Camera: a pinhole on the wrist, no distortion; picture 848 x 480 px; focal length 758.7 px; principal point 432.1 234.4 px. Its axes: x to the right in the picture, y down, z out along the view. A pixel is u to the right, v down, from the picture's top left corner.
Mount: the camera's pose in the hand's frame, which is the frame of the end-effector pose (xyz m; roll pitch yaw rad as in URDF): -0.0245 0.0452 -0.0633 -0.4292 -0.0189 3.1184
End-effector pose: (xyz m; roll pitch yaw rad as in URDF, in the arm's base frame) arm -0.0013 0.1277 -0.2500 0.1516 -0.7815 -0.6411
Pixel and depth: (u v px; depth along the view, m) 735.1 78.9 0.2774
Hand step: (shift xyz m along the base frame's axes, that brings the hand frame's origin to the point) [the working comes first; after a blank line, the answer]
In the camera's frame: 0.1108 -0.0569 0.2774

-0.2221 0.1055 0.0563
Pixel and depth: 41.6 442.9 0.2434
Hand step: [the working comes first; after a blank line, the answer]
In the camera's frame: -0.1253 0.0669 0.2434

-0.0863 -0.1076 0.1477
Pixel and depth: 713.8 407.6 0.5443
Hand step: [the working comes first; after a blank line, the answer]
In the camera's frame: 0.2021 0.1243 0.5443

-0.5239 -0.0387 0.0790
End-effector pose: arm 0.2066 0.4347 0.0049 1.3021 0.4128 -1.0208
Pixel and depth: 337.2 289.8 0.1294
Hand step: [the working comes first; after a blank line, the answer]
In the camera's frame: -0.0162 0.0094 0.1294

-0.0496 -0.0205 -0.0003
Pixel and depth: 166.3 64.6 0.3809
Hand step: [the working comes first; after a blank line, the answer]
In the camera's frame: -0.1334 -0.0852 0.3809

-0.2041 -0.2696 -0.0035
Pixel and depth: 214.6 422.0 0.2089
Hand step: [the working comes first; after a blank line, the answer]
In the camera's frame: -0.0599 0.0517 0.2089

-0.1013 -0.0723 -0.0685
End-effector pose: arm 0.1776 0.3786 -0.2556 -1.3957 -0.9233 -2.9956
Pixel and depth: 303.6 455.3 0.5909
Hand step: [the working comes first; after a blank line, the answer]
In the camera's frame: -0.1001 0.1720 0.5909

0.3379 -0.2856 0.3155
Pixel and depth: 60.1 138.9 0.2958
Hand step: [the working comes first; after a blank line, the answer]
In the camera's frame: -0.1450 -0.0372 0.2958

0.0231 -0.2056 0.1499
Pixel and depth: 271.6 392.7 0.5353
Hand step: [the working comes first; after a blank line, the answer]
In the camera's frame: -0.1132 0.1117 0.5353

0.2637 -0.2846 0.2782
